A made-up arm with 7 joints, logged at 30 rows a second.
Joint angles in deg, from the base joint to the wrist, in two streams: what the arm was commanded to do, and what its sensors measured. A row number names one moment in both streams.
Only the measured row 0 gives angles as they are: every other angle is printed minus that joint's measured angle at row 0.
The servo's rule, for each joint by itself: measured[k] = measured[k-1] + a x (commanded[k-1-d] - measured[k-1]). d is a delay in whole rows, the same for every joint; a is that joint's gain. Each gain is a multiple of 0.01, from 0.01 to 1. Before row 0 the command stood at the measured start. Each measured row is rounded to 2 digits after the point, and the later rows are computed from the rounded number. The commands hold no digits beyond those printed.
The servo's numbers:
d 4
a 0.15 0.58 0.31 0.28 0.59 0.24 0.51
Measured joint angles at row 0:
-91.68, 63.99, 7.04, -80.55, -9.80, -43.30, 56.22
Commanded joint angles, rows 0 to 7:
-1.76, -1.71, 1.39, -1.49, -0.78, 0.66, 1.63
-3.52, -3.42, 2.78, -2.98, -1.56, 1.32, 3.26
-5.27, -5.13, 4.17, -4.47, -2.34, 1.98, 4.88
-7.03, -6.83, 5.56, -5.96, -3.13, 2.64, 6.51
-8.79, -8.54, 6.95, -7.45, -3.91, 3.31, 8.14
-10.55, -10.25, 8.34, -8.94, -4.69, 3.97, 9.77
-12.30, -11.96, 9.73, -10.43, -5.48, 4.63, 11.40
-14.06, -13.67, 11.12, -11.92, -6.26, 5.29, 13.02
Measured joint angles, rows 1 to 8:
0.00, 0.00, 0.00, 0.00, 0.00, 0.00, 0.00
0.00, 0.00, 0.00, 0.00, 0.00, 0.00, 0.00
0.00, 0.00, 0.00, 0.00, 0.00, 0.00, 0.00
0.00, 0.00, 0.00, 0.00, 0.00, 0.00, 0.00
-0.26, -0.99, 0.43, -0.42, -0.46, 0.16, 0.83
-0.75, -2.40, 1.16, -1.14, -1.11, 0.44, 2.07
-1.43, -3.98, 2.09, -2.07, -1.84, 0.81, 3.50
-2.27, -5.63, 3.17, -3.16, -2.60, 1.25, 5.04

